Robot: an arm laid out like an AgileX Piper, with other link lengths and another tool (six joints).
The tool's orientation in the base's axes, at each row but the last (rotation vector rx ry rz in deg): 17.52, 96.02, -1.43; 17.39, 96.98, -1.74; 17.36, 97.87, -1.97; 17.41, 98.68, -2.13; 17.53, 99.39, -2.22; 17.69, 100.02, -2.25; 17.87, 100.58, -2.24; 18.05, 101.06, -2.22
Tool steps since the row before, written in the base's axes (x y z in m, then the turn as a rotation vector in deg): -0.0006, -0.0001, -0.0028, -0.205, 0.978, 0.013; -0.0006, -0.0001, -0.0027, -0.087, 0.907, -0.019; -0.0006, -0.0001, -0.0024, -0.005, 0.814, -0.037; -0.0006, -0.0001, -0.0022, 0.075, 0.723, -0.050; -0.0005, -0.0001, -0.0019, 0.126, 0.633, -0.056; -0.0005, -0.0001, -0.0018, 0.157, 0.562, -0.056; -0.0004, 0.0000, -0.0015, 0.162, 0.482, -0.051; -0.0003, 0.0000, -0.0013, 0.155, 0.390, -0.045
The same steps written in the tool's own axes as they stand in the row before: 0.0028, -0.0007, -0.0002, 0.188, 0.900, -0.391; 0.0027, -0.0006, -0.0002, 0.193, 0.852, -0.258; 0.0024, -0.0006, -0.0002, 0.184, 0.778, -0.157; 0.0022, -0.0006, -0.0002, 0.168, 0.706, -0.060; 0.0019, -0.0005, -0.0001, 0.150, 0.630, 0.008; 0.0018, -0.0005, -0.0001, 0.132, 0.569, 0.051; 0.0015, -0.0003, -0.0001, 0.111, 0.494, 0.071; 0.0013, -0.0003, 0.0000, 0.089, 0.405, 0.081
